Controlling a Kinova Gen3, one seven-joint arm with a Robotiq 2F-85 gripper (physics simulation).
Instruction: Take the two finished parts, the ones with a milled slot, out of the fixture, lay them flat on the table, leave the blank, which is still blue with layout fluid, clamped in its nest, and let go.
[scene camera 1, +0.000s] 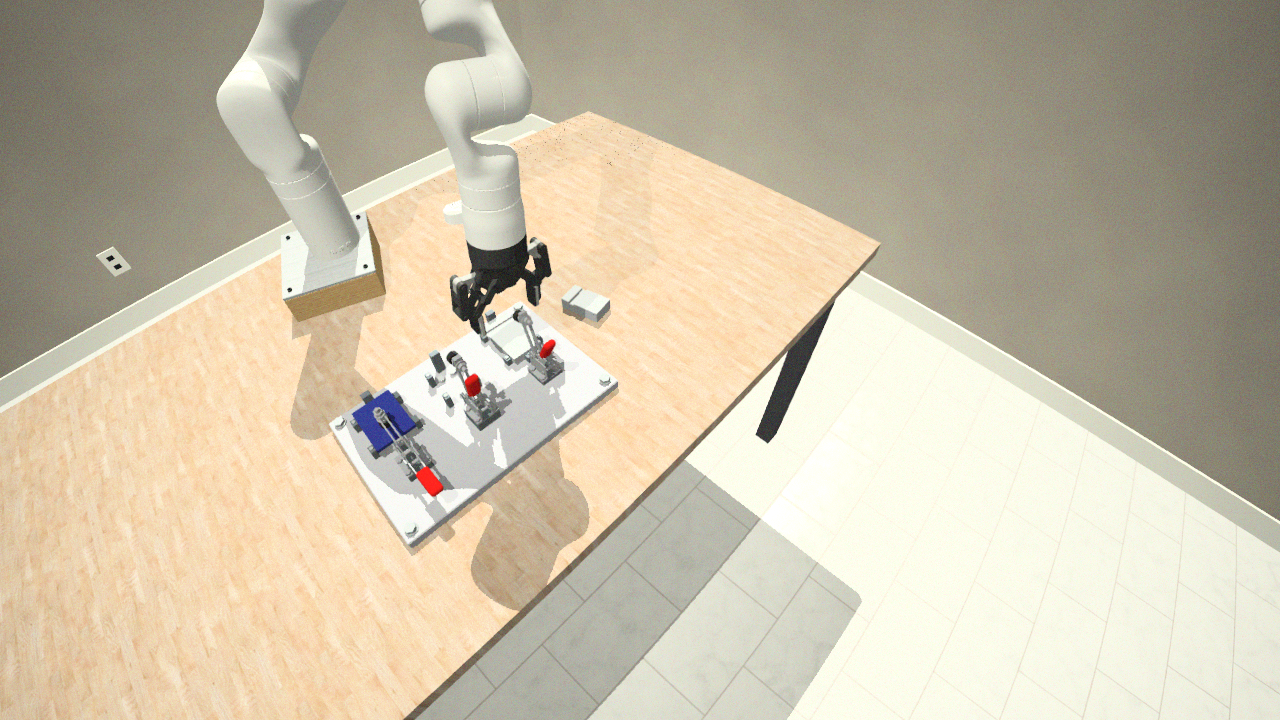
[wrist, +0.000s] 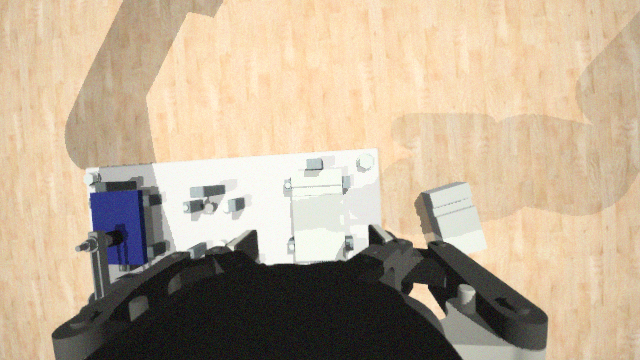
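Where they show: gripper, fingertip midpoint: (scene camera 1: 507, 317) (wrist: 312, 239); arm's base at its link origin: (scene camera 1: 335, 241).
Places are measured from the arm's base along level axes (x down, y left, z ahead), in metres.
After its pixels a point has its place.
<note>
One slotted finished part (scene camera 1: 586, 305) {x 0.054, y 0.257, z 0.405 m} (wrist: 459, 217) {x 0.053, y 0.266, z 0.388 m} lies flat on the table, beyond the right end of the fixture plate (scene camera 1: 572, 394) {x 0.058, y 0.130, z 0.523 m} (wrist: 265, 176) {x 0.059, y 0.067, z 0.341 m}. The other slotted part (scene camera 1: 512, 341) {x 0.043, y 0.119, z 0.396 m} (wrist: 318, 212) {x 0.042, y 0.125, z 0.378 m} sits in the right-hand nest; its toggle clamp (scene camera 1: 541, 356) {x 0.006, y 0.118, z 0.478 m} has its arm raised. The blue blank (scene camera 1: 368, 420) {x 0.037, y -0.112, z 0.380 m} (wrist: 117, 215) {x 0.038, y -0.092, z 0.378 m} sits in the left nest under its lowered clamp arm (scene camera 1: 394, 432) (wrist: 100, 265). My gripper (scene camera 1: 506, 315) {x -0.001, y 0.124, z 0.390 m} (wrist: 312, 239) {x -0.001, y 0.124, z 0.390 m} is open and empty, above the right-hand nest, one finger to either side of the part in the wrist view. It hides the part's near end there.
The middle nest has several upright stops (scene camera 1: 436, 360) {x 0.032, y 0.012, z 0.358 m} (wrist: 207, 191) {x 0.027, y 0.021, z 0.353 m} and holds no part. Its clamp (scene camera 1: 481, 411) {x 0.025, y 0.011, z 0.483 m} stands raised with a red handle (scene camera 1: 472, 385) {x -0.027, y 0.014, z 0.481 m}, between the blank and the right-hand nest. The robot's base block (scene camera 1: 335, 295) {x 0.043, y -0.050, z 0.087 m} stands at the back left of the table (scene camera 1: 716, 232) {x 0.073, y 0.594, z 0.403 m}.
</note>
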